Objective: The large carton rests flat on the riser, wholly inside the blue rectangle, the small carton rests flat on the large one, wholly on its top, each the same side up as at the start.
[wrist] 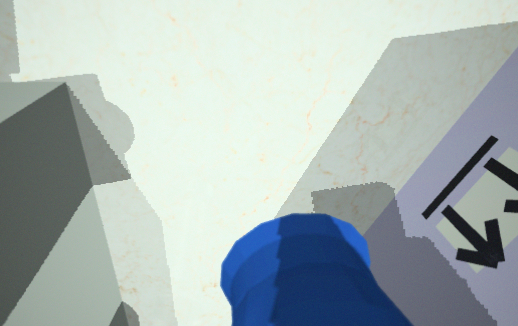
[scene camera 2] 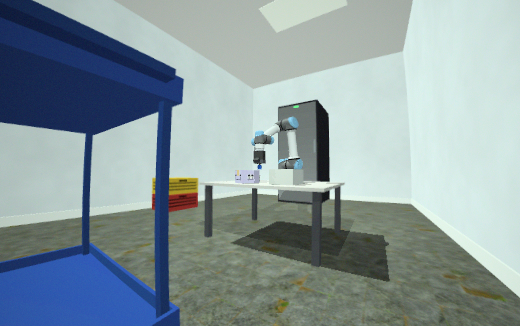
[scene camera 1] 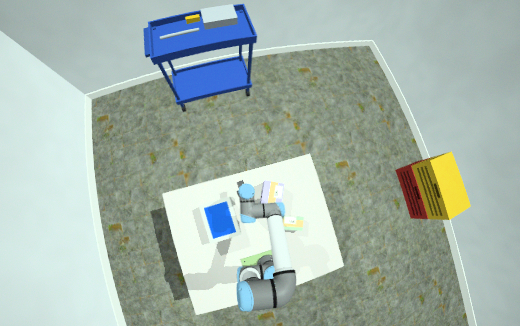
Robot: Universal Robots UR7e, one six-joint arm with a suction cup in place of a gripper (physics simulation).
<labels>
my suction cup: holds nothing
a large lavender carton: on the table
a white riser: on the table
</labels>
